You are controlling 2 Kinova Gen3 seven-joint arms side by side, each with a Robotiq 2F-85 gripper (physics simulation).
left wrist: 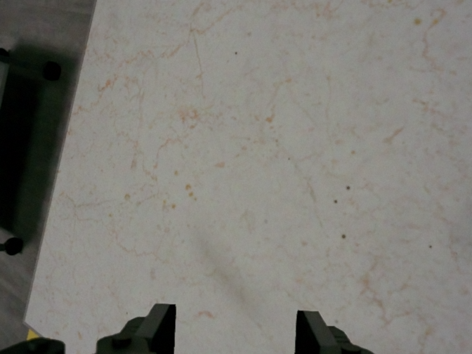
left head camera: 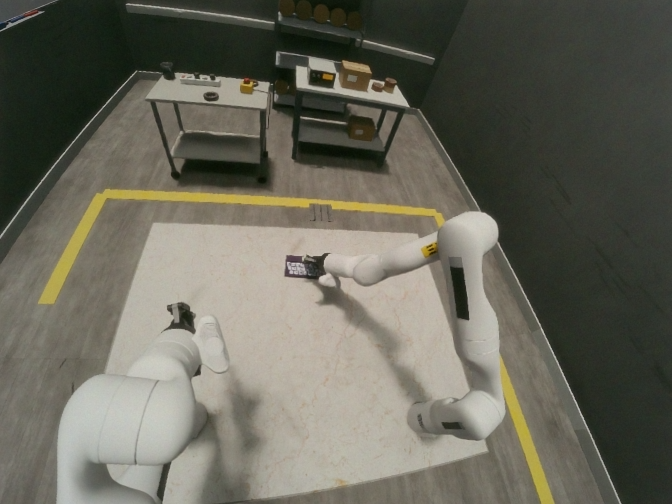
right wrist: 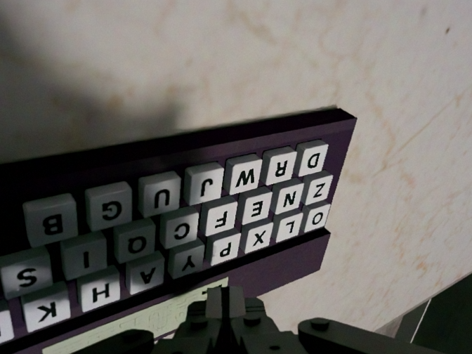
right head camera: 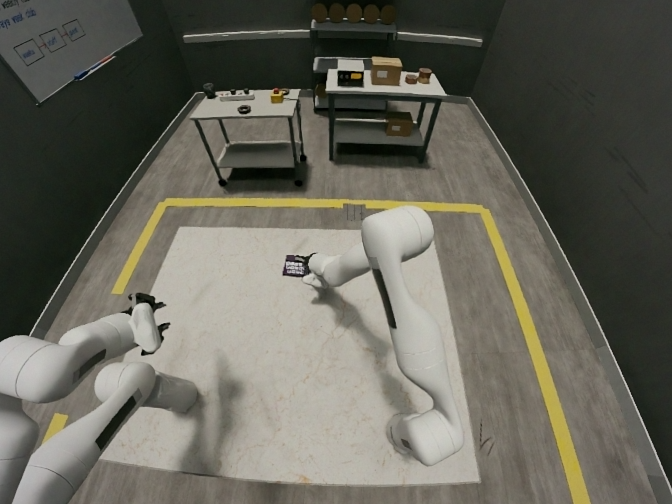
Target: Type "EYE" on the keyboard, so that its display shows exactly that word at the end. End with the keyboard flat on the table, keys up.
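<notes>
The dark purple keyboard (left head camera: 293, 273) (right head camera: 290, 272) (right wrist: 342, 131) lies on the table, keys up, its letters upside down in the right wrist view. There the white E key (right wrist: 257, 208) is in the middle row and the Y key (right wrist: 186, 260) in the row nearest the display. The pale display (right wrist: 165, 315) is partly covered by the fingers; dark marks show at its right end, but I cannot read the word. My right gripper (right wrist: 226, 312) is shut and empty, its tips in front of the display's right end in that view. My left gripper (right head camera: 164, 315) (left wrist: 235, 336) is open and empty, high over the table, away from the keyboard.
The pale marbled table top (left head camera: 260, 347) (right head camera: 271, 368) carries both arms' bases. My right forearm (left head camera: 401, 263) reaches over it from the right. Beyond the yellow floor tape stand a cart (left head camera: 217, 145) and a workbench (left head camera: 347, 94) with boxes.
</notes>
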